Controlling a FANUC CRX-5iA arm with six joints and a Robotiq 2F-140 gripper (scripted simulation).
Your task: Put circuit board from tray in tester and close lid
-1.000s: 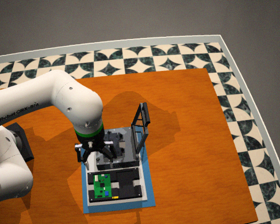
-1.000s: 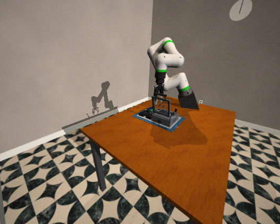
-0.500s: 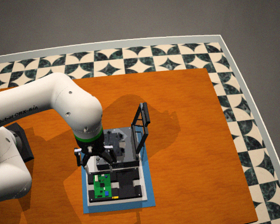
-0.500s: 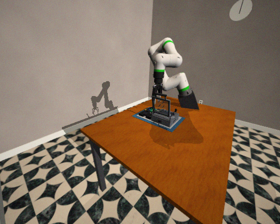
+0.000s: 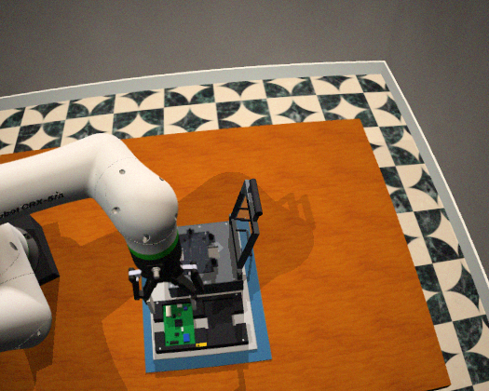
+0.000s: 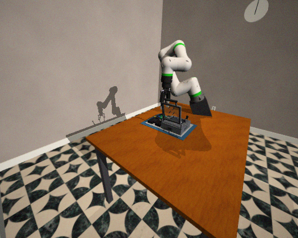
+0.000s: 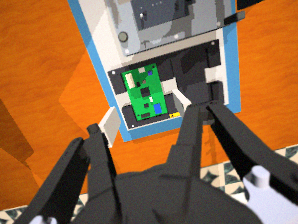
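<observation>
My gripper is now 12 cm above the green circuit board. Round my hand: tester lid: 19 cm ahead, 16 cm to the left, 4 cm above; latch hook: 22 cm to the left, 5 cm below.
</observation>
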